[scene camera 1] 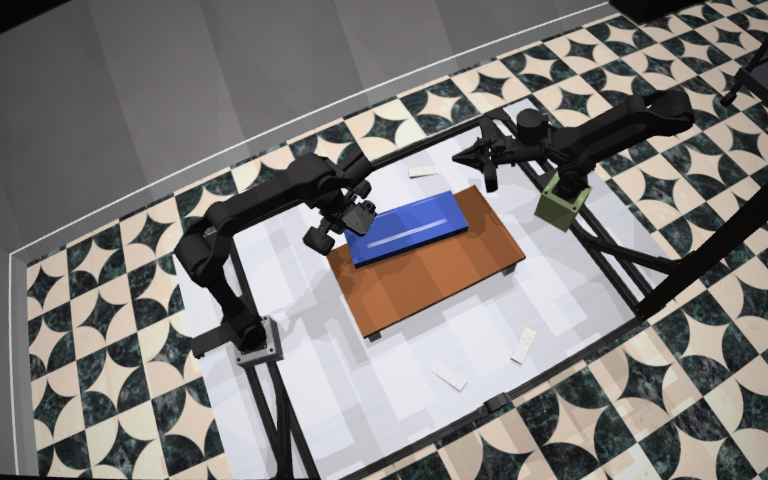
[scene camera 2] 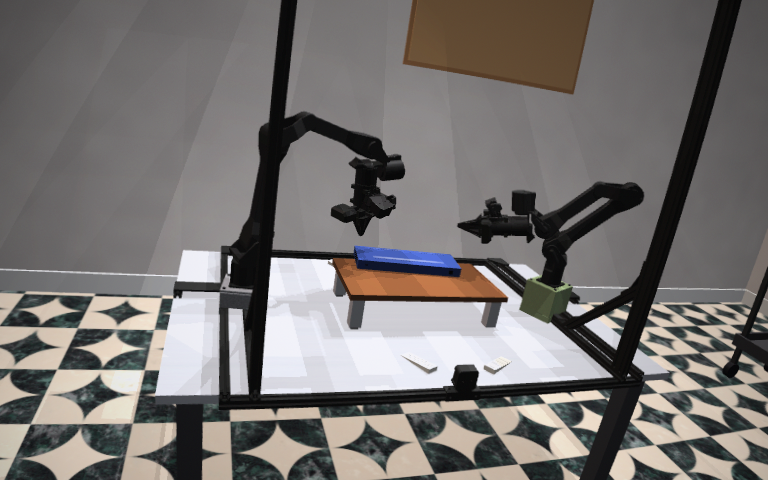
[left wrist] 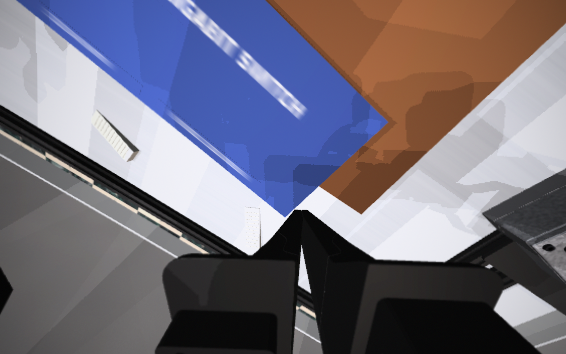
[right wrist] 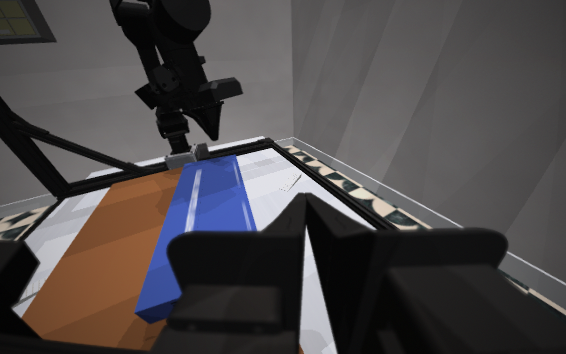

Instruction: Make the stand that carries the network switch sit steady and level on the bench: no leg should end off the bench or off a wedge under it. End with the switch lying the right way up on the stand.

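Frame: origin at the left arm's base, x right, y ahead, z up, level; millimetres.
Seen in the pictures: left gripper, fingertip midpoint: [scene camera 2: 360, 235] [left wrist: 300, 216] [right wrist: 215, 140]; right gripper, fingertip midpoint: [scene camera 1: 452, 158] [scene camera 2: 457, 225] [right wrist: 304, 199]; left arm's base, origin of the base link: [scene camera 1: 252, 339] [scene camera 2: 243, 283] [right wrist: 181, 150]; right arm's base, origin of the base link: [scene camera 1: 567, 190] [scene camera 2: 550, 282].
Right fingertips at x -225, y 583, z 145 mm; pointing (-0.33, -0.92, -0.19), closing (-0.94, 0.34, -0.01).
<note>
Offsets run from my right fingertips to a thing's top centre.
The blue switch {dy -155, dx +89, dz -83 mm} [scene camera 1: 407, 229] [scene camera 2: 407, 262] [left wrist: 200, 100] [right wrist: 215, 200] lies label up on the brown stand [scene camera 1: 430, 283] [scene camera 2: 419, 287] [left wrist: 450, 40] [right wrist: 95, 265], along its far side, and overhangs the far edge. Both front legs stand on the bench in scene camera 2; the back right leg's foot is hidden. Two pale wedges {dy -27, dx -139, dz -198 mm} [left wrist: 115, 137] {dy -316, dx -106, dz -198 mm} [left wrist: 252, 225] lie beyond the stand; two more wedges {dy -167, dx +433, dz -198 mm} [scene camera 1: 447, 375] {dy +27, dx +426, dz -198 mm} [scene camera 1: 523, 345] lie near the front. My left gripper [scene camera 2: 360, 233] [left wrist: 300, 216] is shut and empty above the switch's left end. My right gripper [scene camera 1: 454, 158] [scene camera 2: 459, 225] [right wrist: 304, 199] is shut and empty, pointing left above the far right side.
The black frame rail [scene camera 2: 339, 403] runs along the bench's front edge with a small camera [scene camera 2: 465, 377] on it. Upright posts [scene camera 2: 271, 169] stand at the frame's sides. The right arm's green base block [scene camera 1: 560, 203] [scene camera 2: 544, 300] stands right of the stand.
</note>
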